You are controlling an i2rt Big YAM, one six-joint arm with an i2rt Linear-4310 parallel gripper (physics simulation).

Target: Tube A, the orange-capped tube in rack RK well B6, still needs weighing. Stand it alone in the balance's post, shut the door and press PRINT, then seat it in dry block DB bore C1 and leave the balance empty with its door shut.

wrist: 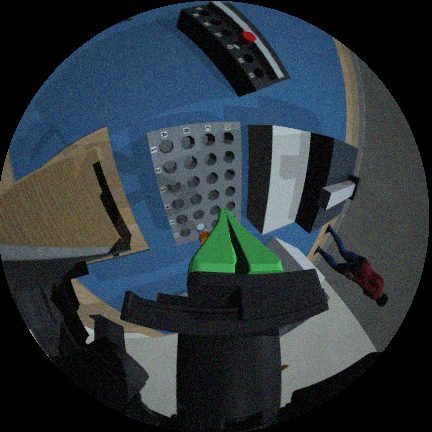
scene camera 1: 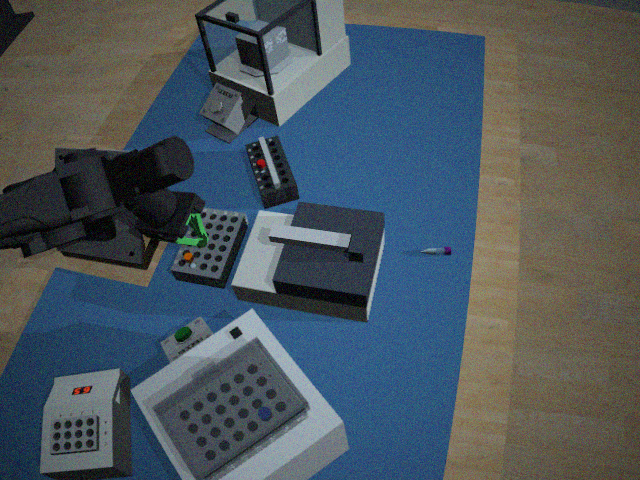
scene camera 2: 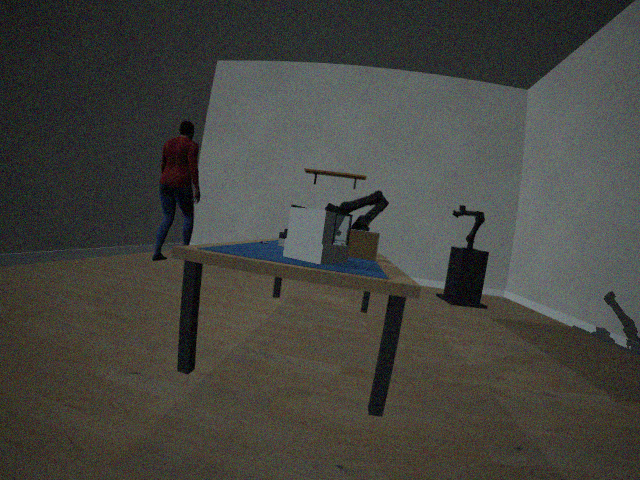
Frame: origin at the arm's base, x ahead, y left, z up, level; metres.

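Where they show: gripper, fingertip midpoint: (wrist: 222, 213) (scene camera 1: 205, 243); arm's base, origin of the base link: (wrist: 35, 269) (scene camera 2: 362, 242).
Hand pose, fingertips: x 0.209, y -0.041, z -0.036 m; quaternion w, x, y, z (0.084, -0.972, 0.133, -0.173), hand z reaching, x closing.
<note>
Each offset is from my fingertips to the top centre of the thing. "*": to the spot under its first point.
The orange-capped tube @[0.022 m back, 0.027 m right, 0.002 m up] (scene camera 1: 187, 256) (wrist: 204, 237) stands at the numbered far end of the grey rack (scene camera 1: 236, 260) (wrist: 159, 150), with a pale spot beside its cap. My gripper (scene camera 1: 206, 241) (wrist: 222, 213) is shut and empty; its green fingers are over the rack, apart from the cap. The balance @[0.008 m ahead, 0.427 m left, 0.170 m up] (scene camera 1: 315, 77) (scene camera 2: 303, 235) has a glazed chamber; its post and door position are not clear. A small grey box @[* 0.024 m back, 0.298 m left, 0.004 m up] (scene camera 1: 235, 111) with a round button is in front of it. A pale block with a red display @[0.115 m back, 0.303 m right, 0.017 m up] (scene camera 1: 121, 428) and several bores is at lower left; its labels are unreadable.
A dark rack @[0.063 m ahead, 0.183 m left, 0.005 m down] (scene camera 1: 281, 196) (wrist: 257, 86) holds a red-capped tube. A white box with a dark lid @[0.161 m ahead, 0.005 m right, 0.049 m up] (scene camera 1: 325, 279) is right of the grey rack. A purple-capped tube @[0.350 m ahead, 0.043 m left, 0.039 m down] (scene camera 1: 438, 251) lies on the mat. A large white tray unit @[* 0.221 m ahead, 0.291 m right, 0.082 m up] (scene camera 1: 315, 434) and green-button box @[* 0.034 m ahead, 0.152 m right, 0.013 m up] (scene camera 1: 199, 330) are below.
</note>
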